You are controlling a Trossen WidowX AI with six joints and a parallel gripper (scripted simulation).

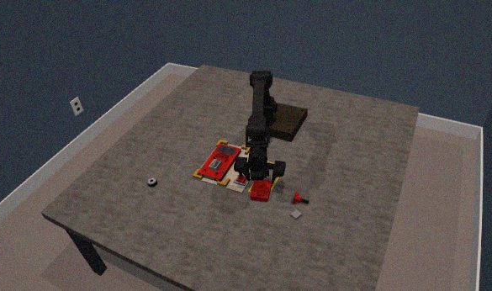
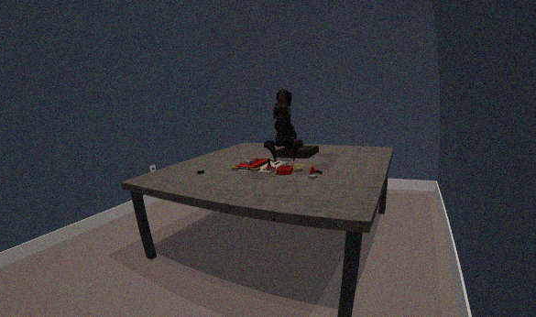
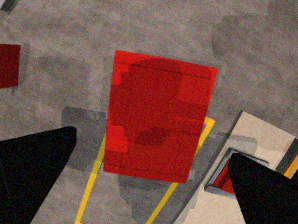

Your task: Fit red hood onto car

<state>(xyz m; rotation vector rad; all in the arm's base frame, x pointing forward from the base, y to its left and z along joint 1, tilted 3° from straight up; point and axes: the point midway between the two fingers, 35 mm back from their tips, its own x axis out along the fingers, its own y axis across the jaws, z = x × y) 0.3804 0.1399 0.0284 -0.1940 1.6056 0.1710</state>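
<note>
Right now the red hood is 4 cm below my gripper tip. The rest, counted from my gripper tip: grey ring: 14 cm ahead, 44 cm to the right, 5 cm below.
</note>
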